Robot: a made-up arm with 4 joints. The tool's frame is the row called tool. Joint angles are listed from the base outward. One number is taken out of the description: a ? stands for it. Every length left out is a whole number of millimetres.
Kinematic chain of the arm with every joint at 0, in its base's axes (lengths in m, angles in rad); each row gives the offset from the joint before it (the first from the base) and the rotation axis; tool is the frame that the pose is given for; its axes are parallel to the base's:
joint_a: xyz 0 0 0.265 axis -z
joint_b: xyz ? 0.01 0 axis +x
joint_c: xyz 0 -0.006 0.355 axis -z
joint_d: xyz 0.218 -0.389 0 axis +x
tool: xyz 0 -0.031 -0.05
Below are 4 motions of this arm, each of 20 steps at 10 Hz.
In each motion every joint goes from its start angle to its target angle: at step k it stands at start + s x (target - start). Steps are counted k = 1, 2, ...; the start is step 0. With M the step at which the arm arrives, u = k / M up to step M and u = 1 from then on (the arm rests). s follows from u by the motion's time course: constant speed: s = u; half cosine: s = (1 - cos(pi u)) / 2; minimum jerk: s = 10 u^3 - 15 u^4 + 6 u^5.
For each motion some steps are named. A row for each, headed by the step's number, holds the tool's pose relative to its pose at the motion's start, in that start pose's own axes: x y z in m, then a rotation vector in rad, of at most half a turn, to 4 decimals.
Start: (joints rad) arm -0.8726 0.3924 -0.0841 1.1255
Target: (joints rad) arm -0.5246 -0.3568 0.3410 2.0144
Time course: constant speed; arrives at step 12
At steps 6, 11, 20:
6: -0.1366 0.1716 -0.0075 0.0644 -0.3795 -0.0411
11: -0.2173 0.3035 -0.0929 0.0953 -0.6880 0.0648
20: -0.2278 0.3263 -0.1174 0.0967 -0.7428 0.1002

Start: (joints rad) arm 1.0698 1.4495 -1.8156 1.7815
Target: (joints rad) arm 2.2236 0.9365 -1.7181 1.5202
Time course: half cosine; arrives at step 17
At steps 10, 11, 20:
10: 0.0912 0.1048 -0.2186 -0.7892 -0.3252 -0.4222
11: 0.1016 0.1104 -0.2479 -0.8936 -0.3808 -0.4741
20: 0.1315 0.1182 -0.3415 -1.2229 -0.5811 -0.6313

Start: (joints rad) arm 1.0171 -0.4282 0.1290 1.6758
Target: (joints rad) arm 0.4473 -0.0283 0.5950 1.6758
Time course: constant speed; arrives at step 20
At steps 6, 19, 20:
6: -0.0107 -0.0258 0.0139 0.1293 0.0237 0.0344
19: 0.0015 -0.1151 0.0174 0.3876 0.0909 -0.0160
20: 0.0037 -0.1229 0.0156 0.4045 0.0969 -0.0265

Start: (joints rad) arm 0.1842 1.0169 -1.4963 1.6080
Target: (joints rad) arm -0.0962 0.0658 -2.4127 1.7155
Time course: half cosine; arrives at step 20
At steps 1, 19, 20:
1: 0.0043 -0.0019 -0.0011 0.0017 0.0063 -0.0062
19: 0.3045 -0.5032 -0.4074 0.6032 1.0079 -0.9591
20: 0.3035 -0.5061 -0.4108 0.6088 1.0135 -0.9647

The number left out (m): 0.164
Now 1 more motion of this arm.
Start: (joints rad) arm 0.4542 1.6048 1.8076 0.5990
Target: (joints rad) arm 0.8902 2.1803 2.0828 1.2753
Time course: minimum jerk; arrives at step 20
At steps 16, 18, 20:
16: 0.0743 -0.1286 -0.1129 0.7925 0.2982 -0.6004
18: 0.0782 -0.1329 -0.1196 0.8258 0.3098 -0.6340
20: 0.0788 -0.1336 -0.1208 0.8315 0.3118 -0.6399

